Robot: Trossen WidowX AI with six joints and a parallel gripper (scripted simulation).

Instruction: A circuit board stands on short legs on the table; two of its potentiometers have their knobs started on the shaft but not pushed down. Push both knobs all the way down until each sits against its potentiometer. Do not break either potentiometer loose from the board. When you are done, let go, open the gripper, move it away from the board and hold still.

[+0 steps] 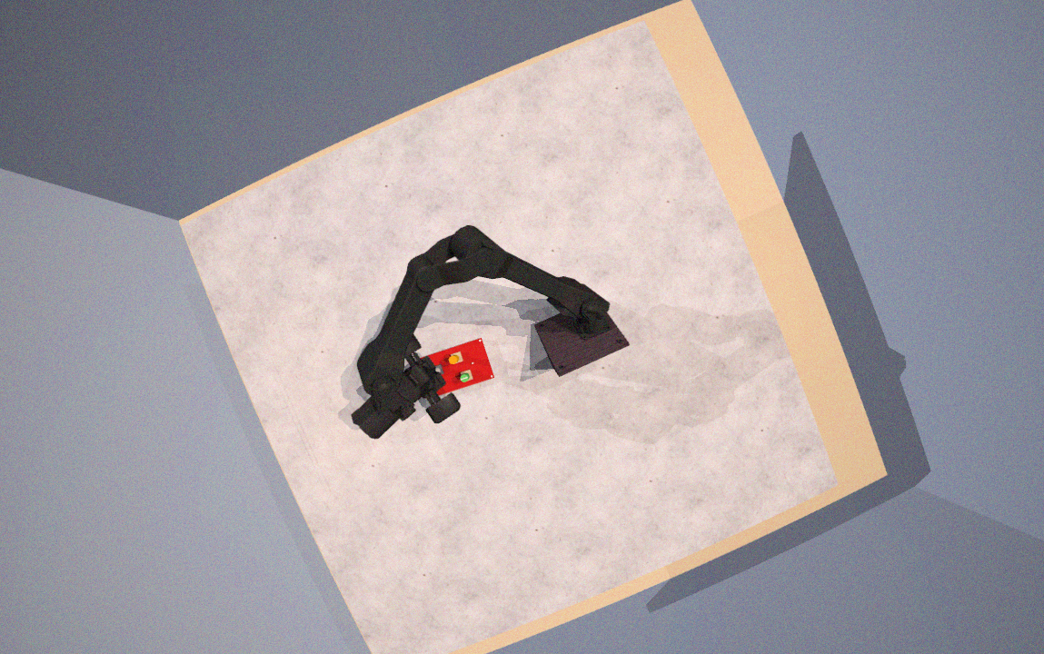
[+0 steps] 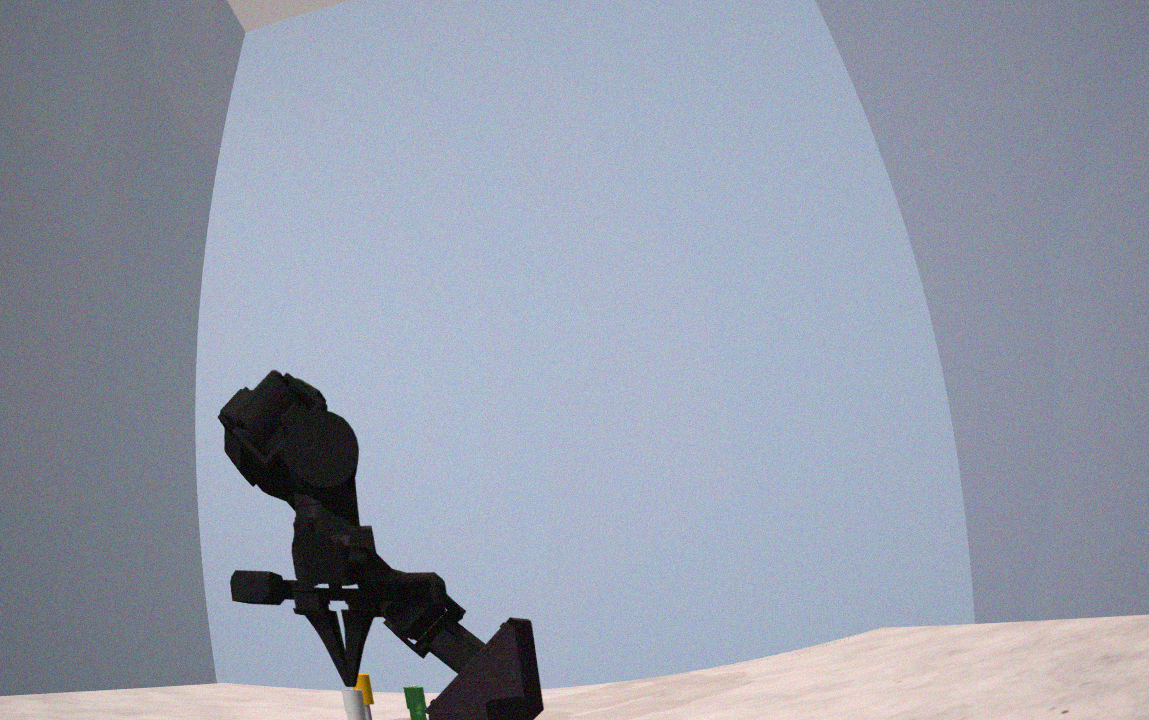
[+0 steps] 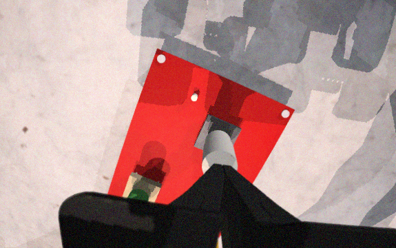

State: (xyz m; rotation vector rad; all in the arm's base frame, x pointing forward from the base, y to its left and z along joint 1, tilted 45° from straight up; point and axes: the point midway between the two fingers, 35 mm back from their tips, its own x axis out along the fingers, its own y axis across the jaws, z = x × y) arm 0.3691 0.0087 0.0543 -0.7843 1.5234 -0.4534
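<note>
The grey knob is 20 mm below my gripper tip. Round my gripper tip: green knob 60 mm behind, 40 mm to the left, 20 mm below.
</note>
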